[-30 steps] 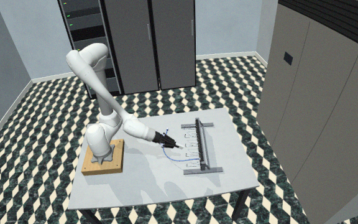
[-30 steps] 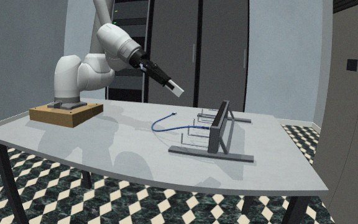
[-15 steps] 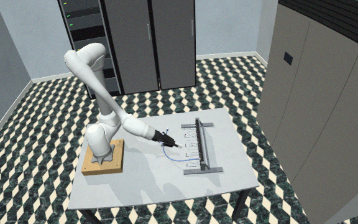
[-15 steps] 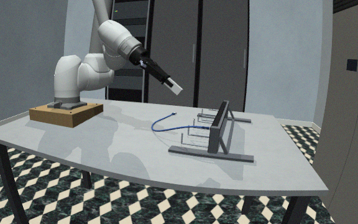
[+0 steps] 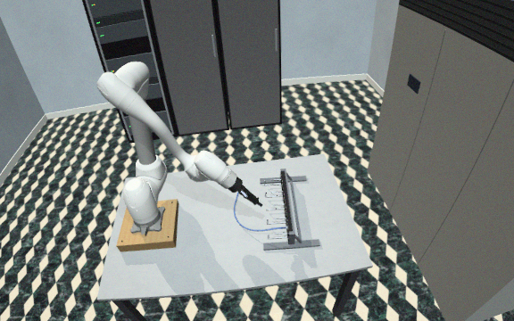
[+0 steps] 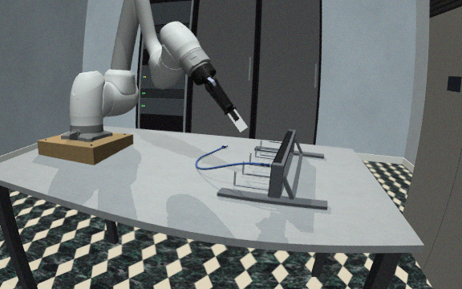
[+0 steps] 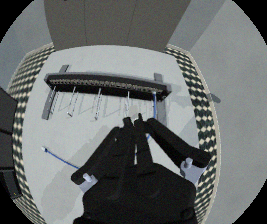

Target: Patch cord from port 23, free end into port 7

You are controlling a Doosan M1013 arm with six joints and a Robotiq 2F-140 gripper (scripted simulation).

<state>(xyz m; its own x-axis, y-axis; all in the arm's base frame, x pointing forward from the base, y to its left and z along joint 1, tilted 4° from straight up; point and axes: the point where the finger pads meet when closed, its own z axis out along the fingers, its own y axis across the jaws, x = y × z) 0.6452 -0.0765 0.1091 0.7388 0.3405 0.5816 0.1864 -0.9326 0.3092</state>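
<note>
The plug lies 34 cm to the left of my hand, 17 cm below it and 10 cm behind it.
</note>
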